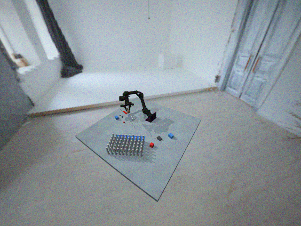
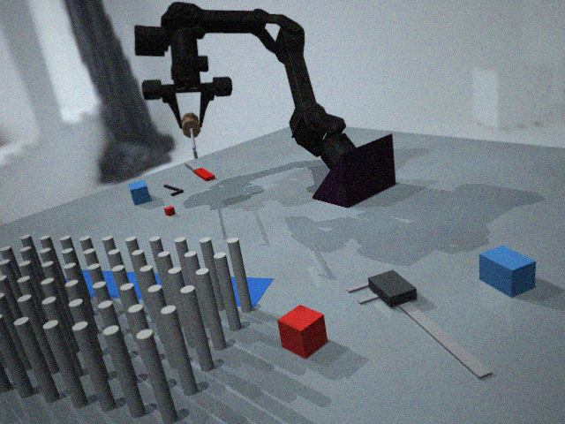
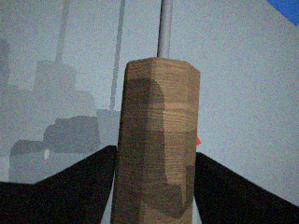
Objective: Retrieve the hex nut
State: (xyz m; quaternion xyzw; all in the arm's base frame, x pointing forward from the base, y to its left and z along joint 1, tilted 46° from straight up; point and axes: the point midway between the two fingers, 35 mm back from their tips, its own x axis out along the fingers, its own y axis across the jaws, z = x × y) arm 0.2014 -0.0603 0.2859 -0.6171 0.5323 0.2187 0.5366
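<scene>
My gripper tip is now 8 cm short of the small red cube, 3 cm to the left of it and 17 cm above it. The rest, counted from my gripper tip: red-handled tool: 11 cm behind, 27 cm to the right, 17 cm below; then L-shaped piece: 1 cm ahead, 17 cm to the right, 18 cm below; then blue taped strip: 24 cm ahead, 26 cm to the left, 18 cm below.
</scene>
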